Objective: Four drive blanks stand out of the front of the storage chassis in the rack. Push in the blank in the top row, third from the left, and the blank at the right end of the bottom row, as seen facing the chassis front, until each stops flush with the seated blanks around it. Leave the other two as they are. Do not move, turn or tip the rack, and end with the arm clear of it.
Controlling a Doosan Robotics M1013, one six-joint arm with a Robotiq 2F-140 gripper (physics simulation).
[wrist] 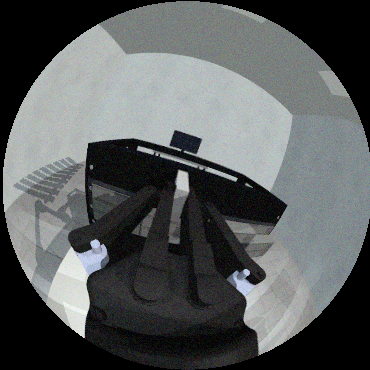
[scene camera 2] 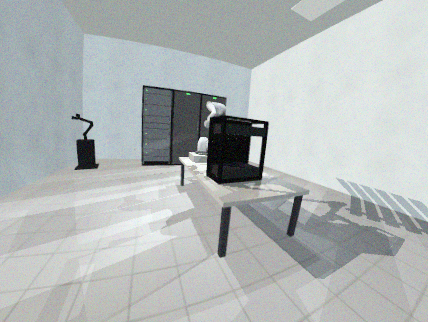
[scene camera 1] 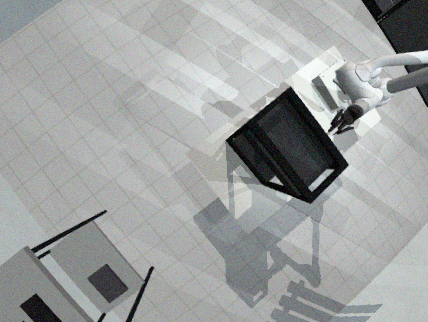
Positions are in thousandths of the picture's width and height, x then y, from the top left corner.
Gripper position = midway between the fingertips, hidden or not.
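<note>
There is a black rack (scene camera 1: 665,433) here. The wrist view gives me the rack (wrist: 309,461) too, and I find the rack (scene camera 2: 532,495) once more in another view. As for myself, I see my gripper (wrist: 485,485).
</note>
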